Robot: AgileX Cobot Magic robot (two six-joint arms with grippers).
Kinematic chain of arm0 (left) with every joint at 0, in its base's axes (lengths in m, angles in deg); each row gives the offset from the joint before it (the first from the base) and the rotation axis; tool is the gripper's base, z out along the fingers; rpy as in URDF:
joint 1: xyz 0 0 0.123 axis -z
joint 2: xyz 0 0 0 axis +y
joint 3: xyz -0.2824 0 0.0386 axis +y
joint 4: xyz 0.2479 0 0.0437 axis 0.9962 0 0.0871
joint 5: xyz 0 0 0 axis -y
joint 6: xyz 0.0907 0 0.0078 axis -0.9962 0 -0.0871
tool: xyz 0 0 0 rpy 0 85 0
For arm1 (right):
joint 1: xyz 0 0 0.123 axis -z
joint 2: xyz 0 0 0 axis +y
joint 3: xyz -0.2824 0 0.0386 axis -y
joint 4: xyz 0.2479 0 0.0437 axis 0.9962 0 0.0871
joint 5: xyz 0 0 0 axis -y
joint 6: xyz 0.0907 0 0.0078 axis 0.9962 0 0.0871
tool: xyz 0 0 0 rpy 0 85 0
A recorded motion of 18 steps. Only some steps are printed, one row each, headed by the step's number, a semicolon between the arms.
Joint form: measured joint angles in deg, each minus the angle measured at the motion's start. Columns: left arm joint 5, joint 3, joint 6, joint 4, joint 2, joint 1; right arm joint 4, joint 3, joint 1, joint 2, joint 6, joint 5.
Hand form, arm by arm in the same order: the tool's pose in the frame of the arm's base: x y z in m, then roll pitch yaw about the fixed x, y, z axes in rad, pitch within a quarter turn. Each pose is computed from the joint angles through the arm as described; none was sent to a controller.
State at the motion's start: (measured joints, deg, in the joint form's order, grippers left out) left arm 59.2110 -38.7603 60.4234 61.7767 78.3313 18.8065; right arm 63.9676 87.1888 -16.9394 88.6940 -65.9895 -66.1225
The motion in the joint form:
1: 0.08 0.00 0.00 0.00 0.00 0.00; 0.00 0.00 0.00 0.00 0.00 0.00
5: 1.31 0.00 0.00 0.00 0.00 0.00; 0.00 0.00 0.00 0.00 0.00 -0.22
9: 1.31 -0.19 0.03 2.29 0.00 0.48; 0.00 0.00 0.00 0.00 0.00 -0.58
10: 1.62 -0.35 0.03 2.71 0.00 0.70; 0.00 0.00 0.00 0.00 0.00 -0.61
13: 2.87 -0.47 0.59 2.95 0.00 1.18; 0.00 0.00 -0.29 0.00 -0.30 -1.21
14: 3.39 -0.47 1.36 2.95 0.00 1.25; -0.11 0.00 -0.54 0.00 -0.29 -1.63
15: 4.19 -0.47 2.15 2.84 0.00 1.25; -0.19 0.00 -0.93 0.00 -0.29 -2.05
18: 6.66 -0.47 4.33 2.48 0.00 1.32; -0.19 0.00 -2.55 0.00 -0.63 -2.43
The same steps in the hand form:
1: 0.2229 -0.1487 0.2871 -1.3846 1.3250 -2.5791; 0.2843 0.1648 0.4091 2.7571 1.1533 -2.1726
5: 0.2216 -0.1492 0.2885 -1.3249 1.3227 -2.5367; 0.2840 0.1649 0.4090 2.7549 1.1518 -2.1711
9: 0.2187 -0.1520 0.2871 -1.4043 1.3498 -2.6450; 0.2834 0.1649 0.4089 2.7513 1.1495 -2.1688
10: 0.2177 -0.1532 0.2877 -1.3970 1.3557 -2.6499; 0.2834 0.1649 0.4089 2.7510 1.1493 -2.1686
13: 0.2150 -0.1556 0.2894 -1.3431 1.3479 -2.6247; 0.2816 0.1664 0.4087 2.7558 1.1473 -2.1478
14: 0.2142 -0.1560 0.2899 -1.3304 1.3339 -2.6211; 0.2803 0.1676 0.4084 2.7547 1.1433 -2.1380
15: 0.2134 -0.1561 0.2909 -1.3025 1.3177 -2.6042; 0.2785 0.1695 0.4081 2.7530 1.1397 -2.1263
18: 0.2107 -0.1568 0.2939 -1.2281 1.2715 -2.5657; 0.2730 0.1773 0.4080 2.7611 1.1395 -2.0824

